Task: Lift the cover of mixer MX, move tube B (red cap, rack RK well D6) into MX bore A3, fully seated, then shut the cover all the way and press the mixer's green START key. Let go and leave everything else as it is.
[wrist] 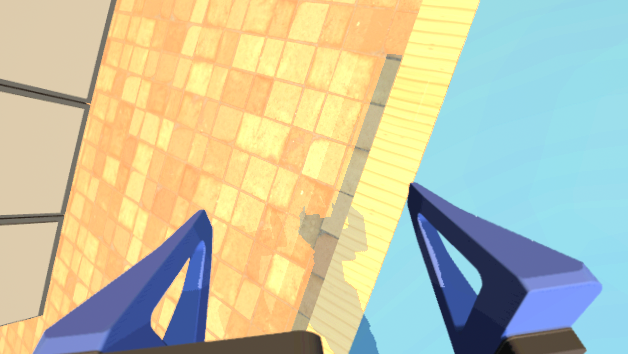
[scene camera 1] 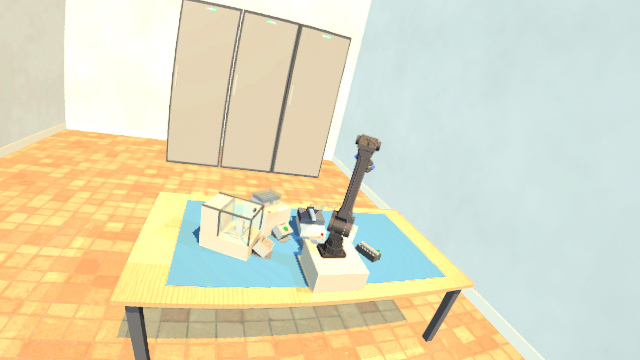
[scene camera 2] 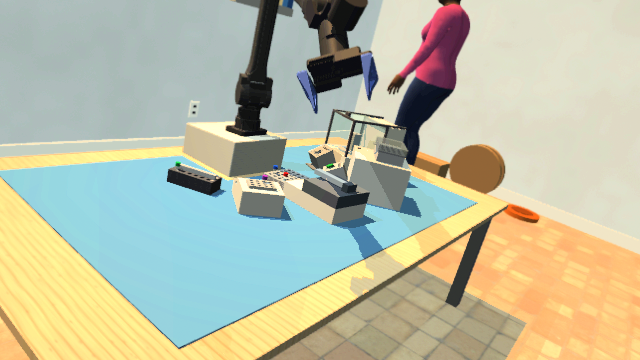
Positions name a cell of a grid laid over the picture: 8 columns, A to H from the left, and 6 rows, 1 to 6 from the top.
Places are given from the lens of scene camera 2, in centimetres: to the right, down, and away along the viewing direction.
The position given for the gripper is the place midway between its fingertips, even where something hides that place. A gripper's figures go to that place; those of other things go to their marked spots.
gripper (scene camera 2: E2): 4, -13, 78
mixer (scene camera 2: E3): 20, -1, 137
glass-walled balance enclosure (scene camera 2: E3): 10, -18, 160
The marked spots on the glass-walled balance enclosure and the mixer are 31 cm apart.
